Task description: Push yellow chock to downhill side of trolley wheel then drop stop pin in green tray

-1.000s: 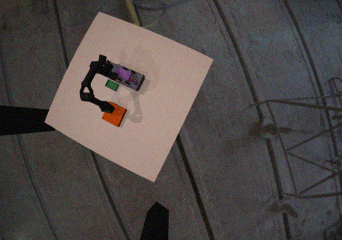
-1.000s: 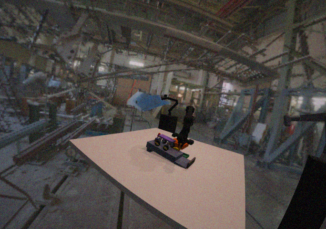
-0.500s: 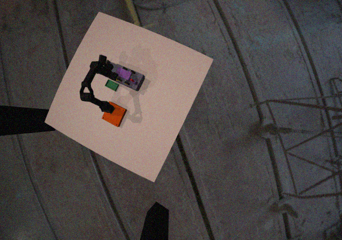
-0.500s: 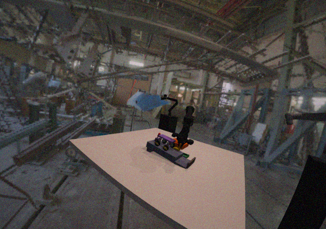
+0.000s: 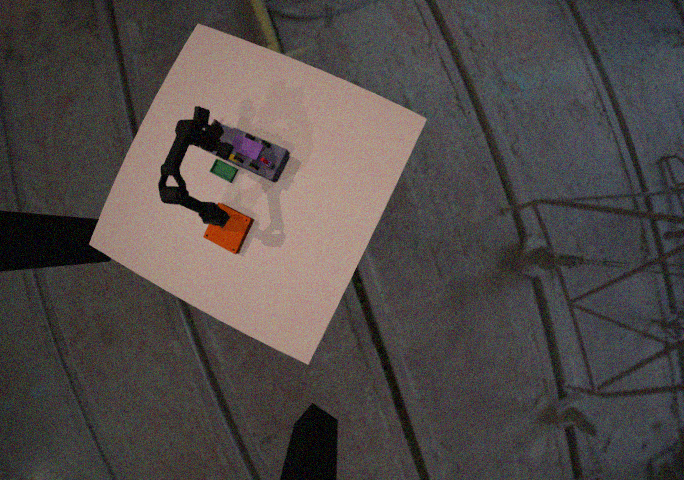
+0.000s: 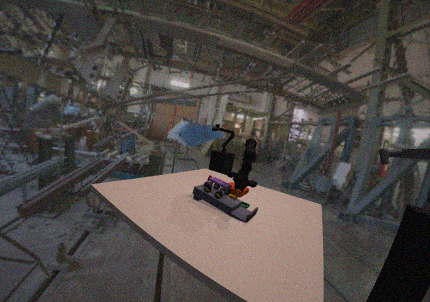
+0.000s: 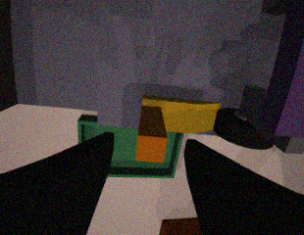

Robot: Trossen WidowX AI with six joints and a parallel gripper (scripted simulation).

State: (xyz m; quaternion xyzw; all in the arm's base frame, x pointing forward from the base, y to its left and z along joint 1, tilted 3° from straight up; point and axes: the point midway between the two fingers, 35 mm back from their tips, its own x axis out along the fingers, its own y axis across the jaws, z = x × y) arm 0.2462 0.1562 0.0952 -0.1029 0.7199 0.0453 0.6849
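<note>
Right now the yellow chock is 1 cm ahead of my gripper tip, 2 cm to the right of it and 3 cm below it. Also, from my gripper tip: grey-purple ramp 8 cm ahead, 10 cm to the right, 7 cm below; trolley 8 cm ahead, 10 cm to the right; green tray 7 cm behind, 1 cm to the right, 12 cm below.
</note>
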